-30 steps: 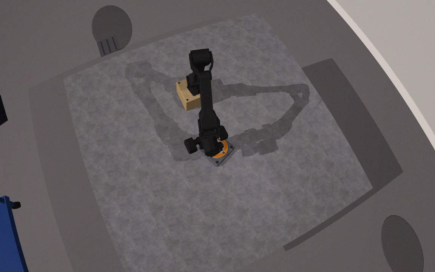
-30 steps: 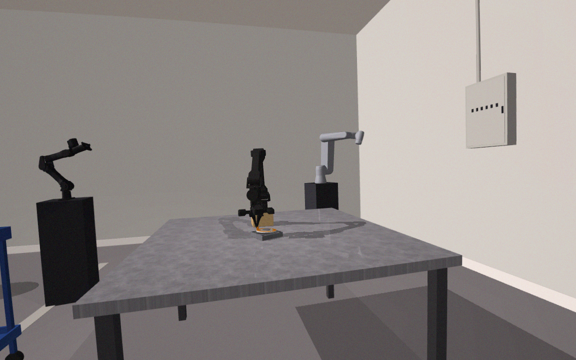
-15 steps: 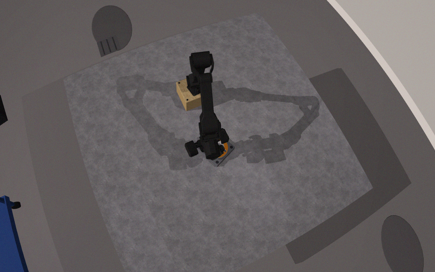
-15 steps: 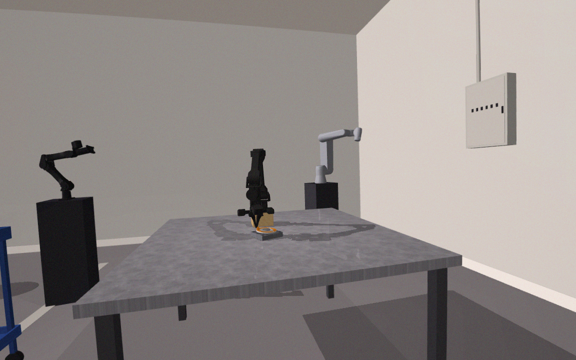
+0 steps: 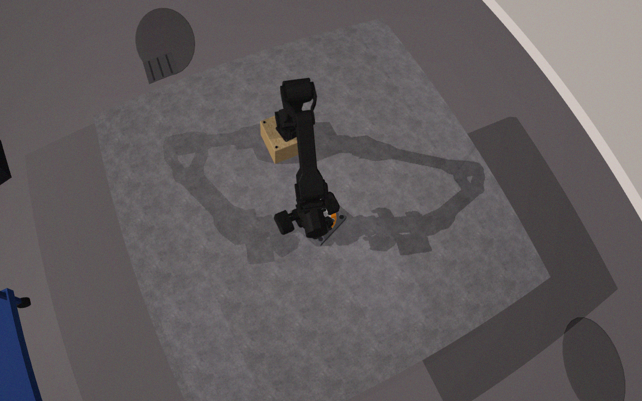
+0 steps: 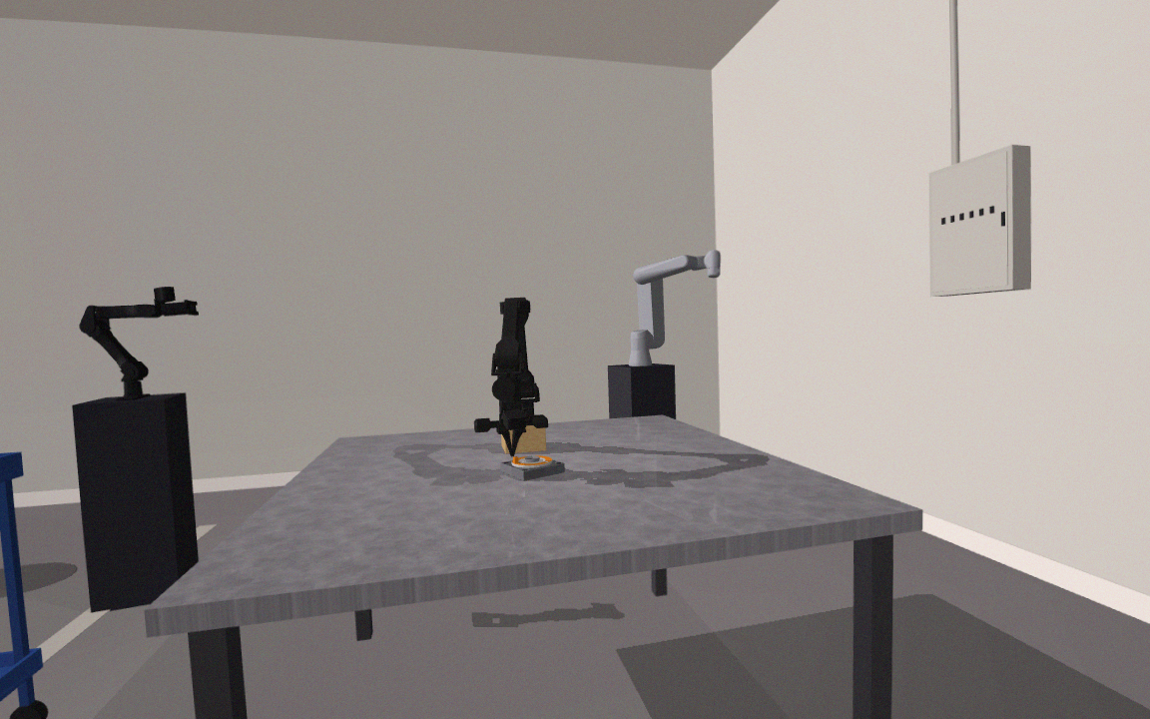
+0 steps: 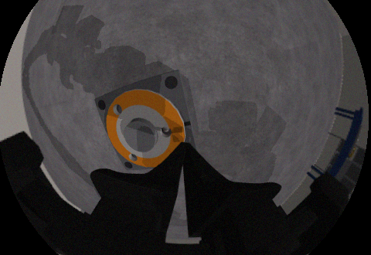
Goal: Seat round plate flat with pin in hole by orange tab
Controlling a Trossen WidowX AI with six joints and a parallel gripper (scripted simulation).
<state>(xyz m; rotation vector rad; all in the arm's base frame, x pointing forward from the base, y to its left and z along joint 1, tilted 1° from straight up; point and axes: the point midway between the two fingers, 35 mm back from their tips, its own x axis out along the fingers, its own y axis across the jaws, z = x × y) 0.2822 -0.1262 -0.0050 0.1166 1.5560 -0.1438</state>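
The round plate is 3 cm to the left of my gripper tip, 1 cm below it and 1 cm ahead of it. The rest, counted from my gripper tip: square grey base 5 cm to the left, 2 cm below.
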